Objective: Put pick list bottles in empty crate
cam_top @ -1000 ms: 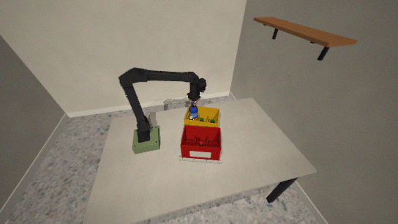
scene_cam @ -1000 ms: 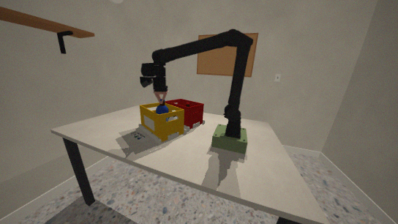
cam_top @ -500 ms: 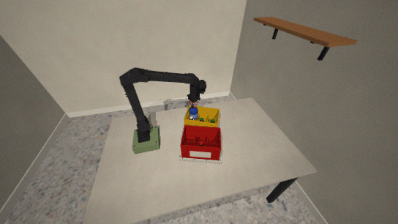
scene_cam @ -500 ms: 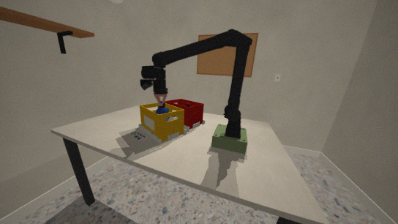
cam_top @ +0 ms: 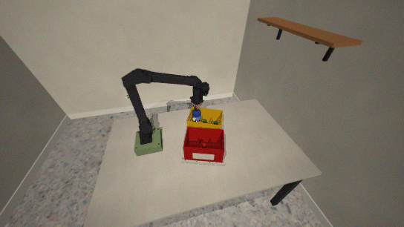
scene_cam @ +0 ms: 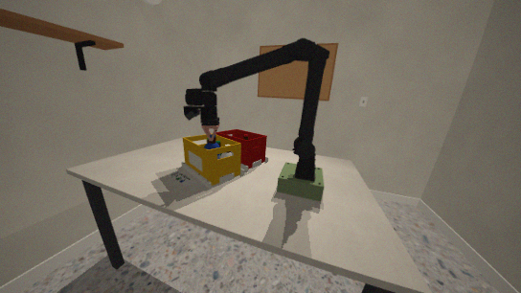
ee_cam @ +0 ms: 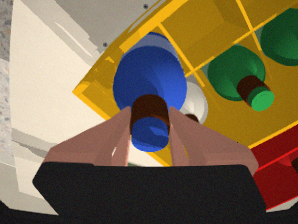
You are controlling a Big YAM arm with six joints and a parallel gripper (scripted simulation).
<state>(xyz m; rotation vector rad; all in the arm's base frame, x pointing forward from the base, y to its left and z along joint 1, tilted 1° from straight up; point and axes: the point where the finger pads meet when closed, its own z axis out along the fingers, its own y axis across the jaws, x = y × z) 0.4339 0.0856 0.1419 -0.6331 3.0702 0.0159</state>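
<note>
Right now my hand is 6 cm above the blue-label bottle. Also, from my hand: white-labelled bottle: 12 cm below, 8 cm to the right, 4 cm behind; then green-labelled bottle: 12 cm to the right, 12 cm below, 4 cm ahead; then yellow crate: 13 cm below, 8 cm to the right, 6 cm ahead.
</note>
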